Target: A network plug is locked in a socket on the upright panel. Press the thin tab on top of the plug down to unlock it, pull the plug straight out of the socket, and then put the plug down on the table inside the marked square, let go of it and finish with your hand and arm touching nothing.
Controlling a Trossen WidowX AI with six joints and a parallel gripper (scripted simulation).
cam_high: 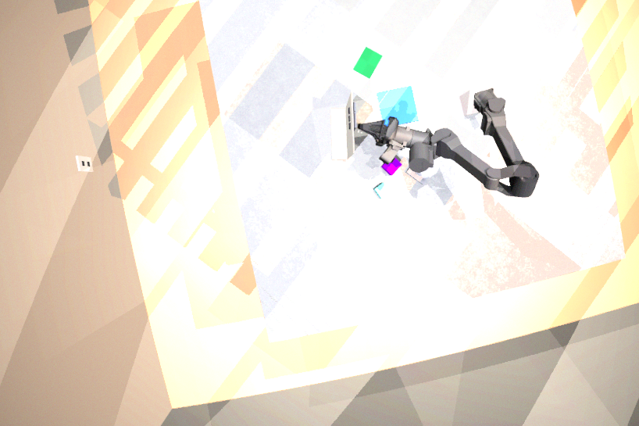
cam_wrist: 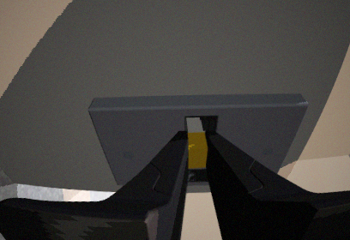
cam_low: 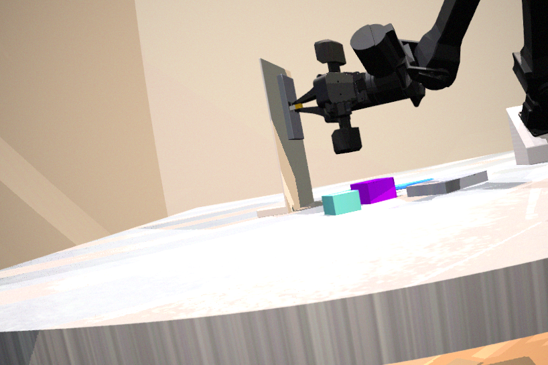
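Right now my gripper tip is 17 cm past the blue marked square, 17 cm above it and 4 cm to the left of it. The rest, counted from my gripper tip: purple block 16 cm below, 14 cm to the left, 9 cm behind; upright panel 6 cm below, 2 cm to the right, 2 cm ahead; network plug right at my gripper tip.
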